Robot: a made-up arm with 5 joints. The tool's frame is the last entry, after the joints. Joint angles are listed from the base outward. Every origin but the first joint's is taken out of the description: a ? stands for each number. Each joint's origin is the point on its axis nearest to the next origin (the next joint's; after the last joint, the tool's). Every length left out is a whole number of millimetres.
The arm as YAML. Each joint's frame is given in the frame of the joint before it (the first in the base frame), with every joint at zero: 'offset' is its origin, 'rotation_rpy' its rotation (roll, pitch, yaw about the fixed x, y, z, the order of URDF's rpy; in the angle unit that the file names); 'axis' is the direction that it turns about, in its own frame. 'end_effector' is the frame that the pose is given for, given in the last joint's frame.
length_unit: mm
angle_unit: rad
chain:
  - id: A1
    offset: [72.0, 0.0, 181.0]
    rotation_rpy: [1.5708, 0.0, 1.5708]
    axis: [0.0, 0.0, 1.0]
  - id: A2
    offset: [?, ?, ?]
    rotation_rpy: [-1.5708, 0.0, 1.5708]
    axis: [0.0, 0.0, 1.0]
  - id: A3
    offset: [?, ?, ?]
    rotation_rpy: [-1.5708, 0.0, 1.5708]
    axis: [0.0, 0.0, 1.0]
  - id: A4
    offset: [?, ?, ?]
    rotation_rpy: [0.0, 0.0, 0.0]
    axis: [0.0, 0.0, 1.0]
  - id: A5
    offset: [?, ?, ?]
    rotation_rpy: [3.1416, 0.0, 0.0]
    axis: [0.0, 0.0, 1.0]
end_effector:
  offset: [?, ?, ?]
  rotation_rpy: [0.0, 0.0, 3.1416]
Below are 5 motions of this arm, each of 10 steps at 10 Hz.
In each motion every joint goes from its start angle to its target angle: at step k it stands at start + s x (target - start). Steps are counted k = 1, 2, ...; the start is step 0. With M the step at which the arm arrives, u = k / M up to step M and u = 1 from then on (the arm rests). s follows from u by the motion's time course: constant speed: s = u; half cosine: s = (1 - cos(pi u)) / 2; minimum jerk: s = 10 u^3 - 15 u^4 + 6 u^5.
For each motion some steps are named. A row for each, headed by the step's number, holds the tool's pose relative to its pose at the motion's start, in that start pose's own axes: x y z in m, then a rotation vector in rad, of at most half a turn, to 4 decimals.
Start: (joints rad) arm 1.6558 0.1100 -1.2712 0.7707 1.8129
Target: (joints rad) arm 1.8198 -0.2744 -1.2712 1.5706 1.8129
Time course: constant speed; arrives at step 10
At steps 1, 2, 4, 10:
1: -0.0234 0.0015 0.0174 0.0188 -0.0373 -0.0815
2: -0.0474 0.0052 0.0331 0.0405 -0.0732 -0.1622
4: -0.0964 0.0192 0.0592 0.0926 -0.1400 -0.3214
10: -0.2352 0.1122 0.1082 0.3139 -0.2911 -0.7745

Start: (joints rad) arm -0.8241 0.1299 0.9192 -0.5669 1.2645
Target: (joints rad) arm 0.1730 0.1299 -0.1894 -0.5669 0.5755
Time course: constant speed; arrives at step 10
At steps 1, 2, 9, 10:
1: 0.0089 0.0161 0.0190 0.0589 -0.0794 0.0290
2: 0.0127 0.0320 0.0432 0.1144 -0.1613 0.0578
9: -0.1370 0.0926 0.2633 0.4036 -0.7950 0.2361
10: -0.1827 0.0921 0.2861 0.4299 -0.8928 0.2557

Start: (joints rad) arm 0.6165 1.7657 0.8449 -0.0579 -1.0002
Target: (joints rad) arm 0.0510 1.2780 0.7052 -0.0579 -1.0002
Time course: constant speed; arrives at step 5
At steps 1, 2, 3, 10:
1: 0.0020 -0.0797 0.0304 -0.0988 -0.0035 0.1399
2: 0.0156 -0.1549 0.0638 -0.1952 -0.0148 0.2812
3: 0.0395 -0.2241 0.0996 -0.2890 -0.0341 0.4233
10: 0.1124 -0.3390 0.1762 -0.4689 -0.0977 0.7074

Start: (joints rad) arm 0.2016 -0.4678 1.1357 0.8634 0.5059
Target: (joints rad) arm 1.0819 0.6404 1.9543 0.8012 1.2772
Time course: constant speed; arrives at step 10
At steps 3, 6, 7, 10:
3: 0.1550 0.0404 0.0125 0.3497 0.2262 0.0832
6: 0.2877 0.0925 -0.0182 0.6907 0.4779 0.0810
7: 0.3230 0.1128 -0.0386 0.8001 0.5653 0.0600
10: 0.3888 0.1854 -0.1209 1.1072 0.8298 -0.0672

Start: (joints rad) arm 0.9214 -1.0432 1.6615 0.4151 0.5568
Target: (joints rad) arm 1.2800 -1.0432 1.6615 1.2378 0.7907
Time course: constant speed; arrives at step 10
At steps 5, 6, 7, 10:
5: -0.0115 -0.0035 0.0119 -0.0087 0.0898 -0.1393
6: -0.0132 -0.0035 0.0152 -0.0136 0.1074 -0.1670
7: -0.0147 -0.0034 0.0187 -0.0195 0.1248 -0.1947
10: -0.0177 -0.0016 0.0309 -0.0435 0.1751 -0.2774

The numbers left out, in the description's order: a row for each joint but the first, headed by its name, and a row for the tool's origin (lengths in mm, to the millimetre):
A2: 225.0 355.0 0.0
A3: -181.0 113.0 0.0
A4: -118.0 304.0 0.0
A5: 67.0 42.0 0.0
tool: -12.0 367.0 0.0

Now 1 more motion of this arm.
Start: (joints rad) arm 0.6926 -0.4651 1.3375 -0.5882 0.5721
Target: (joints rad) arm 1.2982 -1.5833 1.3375 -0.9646 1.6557
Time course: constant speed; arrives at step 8
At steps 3, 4, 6, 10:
3: 0.0870 0.0423 -0.1326 0.2222 0.4060 0.6808
4: 0.0798 0.0887 -0.1852 0.3366 0.5206 0.9152
6: -0.0078 0.2027 -0.2613 0.6236 0.7173 1.3797
10: -0.1792 0.2955 -0.2617 0.9910 0.8708 1.8174

